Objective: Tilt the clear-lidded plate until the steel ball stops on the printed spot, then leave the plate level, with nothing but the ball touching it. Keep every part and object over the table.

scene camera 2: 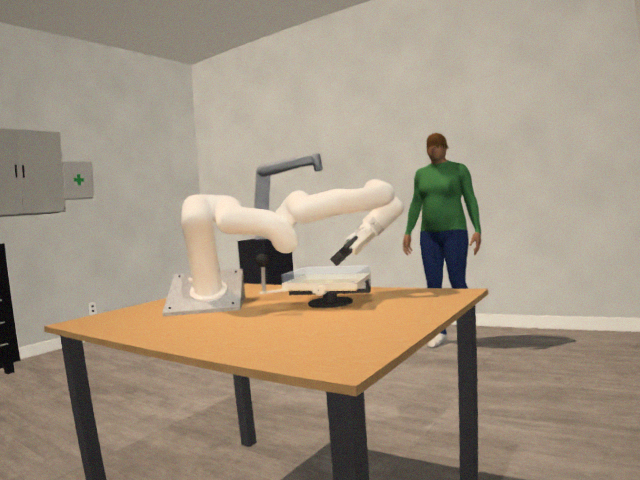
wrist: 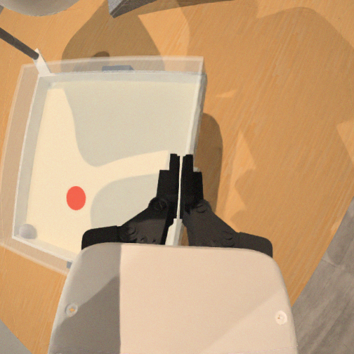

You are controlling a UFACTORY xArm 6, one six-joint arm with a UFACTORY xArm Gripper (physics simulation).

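Note:
The clear-lidded plate sits on a black pivot stand on the table. The red printed spot is in the lower left part of the plate in the wrist view. The steel ball rests in the plate's lower left corner there, apart from the spot. My gripper is shut and empty. It is above the plate, over its right edge in the wrist view; in the scene view a small gap shows between fingertips and lid. The ball does not show clearly in the scene view.
A thin rod with a black knob stands at the plate's left, joined by a white arm. The robot's base plate is on the left of the wooden table. A person stands behind the table.

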